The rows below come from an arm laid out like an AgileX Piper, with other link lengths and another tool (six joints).
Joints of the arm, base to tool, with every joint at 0 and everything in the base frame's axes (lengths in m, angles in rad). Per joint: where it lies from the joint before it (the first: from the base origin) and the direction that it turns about. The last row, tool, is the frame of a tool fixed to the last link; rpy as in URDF.
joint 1: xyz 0 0 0.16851 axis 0 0 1
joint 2: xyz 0 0 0 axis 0 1 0
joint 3: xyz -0.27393 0 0.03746 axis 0 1 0
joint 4: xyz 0.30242 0 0.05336 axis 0.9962 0 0.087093
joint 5: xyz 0 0 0 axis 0 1 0
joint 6: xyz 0.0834 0 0.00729 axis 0.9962 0 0.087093
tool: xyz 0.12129 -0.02 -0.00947 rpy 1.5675 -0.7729 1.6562
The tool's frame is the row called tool.
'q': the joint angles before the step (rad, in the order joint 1, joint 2, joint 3, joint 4, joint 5, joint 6). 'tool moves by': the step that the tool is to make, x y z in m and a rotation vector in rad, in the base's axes. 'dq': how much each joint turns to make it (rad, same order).
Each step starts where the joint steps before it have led.
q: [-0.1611, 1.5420, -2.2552, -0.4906, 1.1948, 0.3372]
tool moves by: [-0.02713, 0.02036, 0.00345, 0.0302, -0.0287, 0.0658]
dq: [0.0125, -0.1322, 0.1243, 0.0638, -0.0196, -0.0043]
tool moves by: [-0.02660, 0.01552, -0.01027, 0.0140, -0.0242, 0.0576]
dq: [0.0023, -0.1624, 0.2013, 0.0519, -0.0664, -0.0009]
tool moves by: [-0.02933, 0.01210, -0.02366, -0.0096, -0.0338, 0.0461]
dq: [0.0001, -0.1990, 0.2686, 0.0263, -0.1108, 0.0024]
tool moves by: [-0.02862, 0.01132, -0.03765, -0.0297, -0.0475, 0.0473]
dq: [-0.0002, -0.2240, 0.3082, 0.0136, -0.1448, -0.0038]
